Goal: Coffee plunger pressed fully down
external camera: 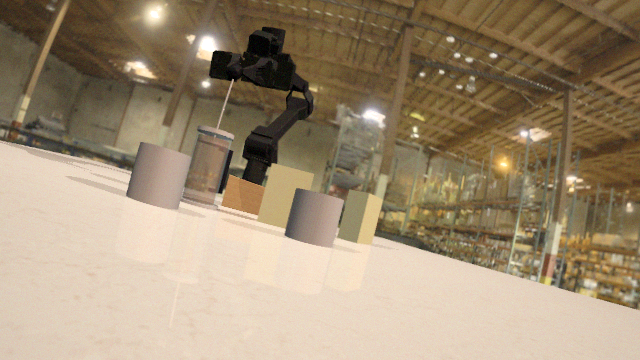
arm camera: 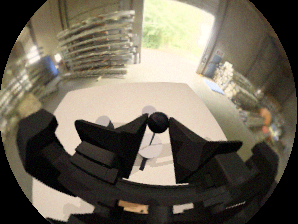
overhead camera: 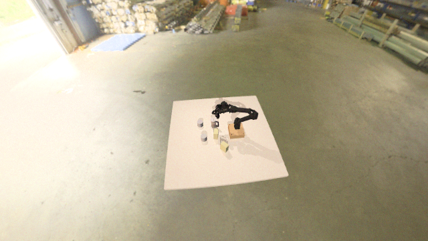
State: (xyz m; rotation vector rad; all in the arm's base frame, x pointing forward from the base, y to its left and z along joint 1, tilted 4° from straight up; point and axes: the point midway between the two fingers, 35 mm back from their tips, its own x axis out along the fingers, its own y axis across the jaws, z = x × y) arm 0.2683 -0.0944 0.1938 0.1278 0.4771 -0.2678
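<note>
The glass coffee press is 30 mm behind my gripper tip, 10 mm to the left of it and 130 mm below it.
</note>
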